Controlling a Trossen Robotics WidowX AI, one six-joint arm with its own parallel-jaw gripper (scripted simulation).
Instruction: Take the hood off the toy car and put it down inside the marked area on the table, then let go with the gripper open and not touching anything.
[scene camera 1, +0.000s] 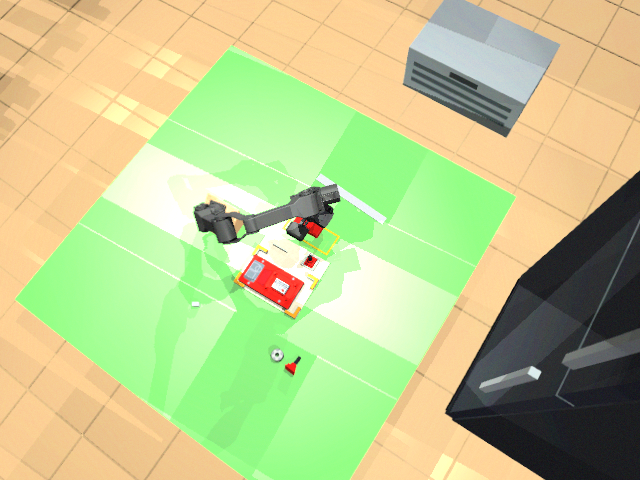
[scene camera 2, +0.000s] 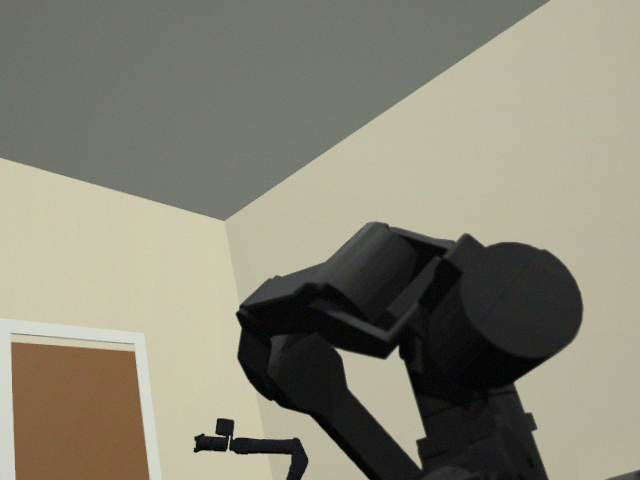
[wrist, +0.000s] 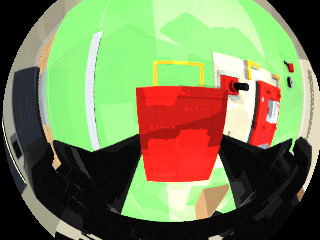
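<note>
The gripper (wrist: 181, 138). A red toy car (scene camera 1: 259, 275), also in the wrist view (wrist: 261, 133). The red toy car out of frame in scene camera 2.
</note>
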